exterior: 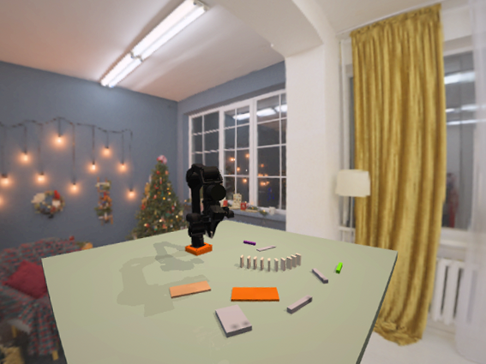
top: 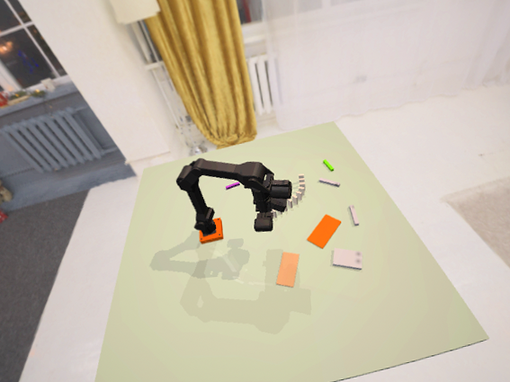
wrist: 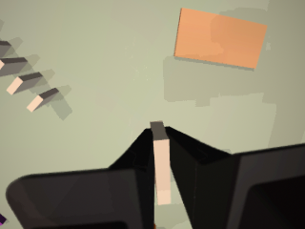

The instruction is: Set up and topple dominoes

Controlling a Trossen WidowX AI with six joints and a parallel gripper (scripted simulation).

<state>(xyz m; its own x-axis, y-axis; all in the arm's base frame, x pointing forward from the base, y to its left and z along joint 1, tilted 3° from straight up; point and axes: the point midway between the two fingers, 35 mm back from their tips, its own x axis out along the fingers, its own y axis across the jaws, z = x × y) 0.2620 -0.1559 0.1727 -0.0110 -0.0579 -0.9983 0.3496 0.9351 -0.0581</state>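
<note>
My gripper tip is now 160 mm above the peach plate, 130 mm to the left of it and 20 mm short of it. From my gripper tip the other things lie so: pale grey block 250 mm ahead, 180 mm to the right, 150 mm below; purple stick 420 mm to the left, 160 mm below, 90 mm behind; orange plate 220 mm ahead, 160 mm below, 30 mm to the right.
</note>
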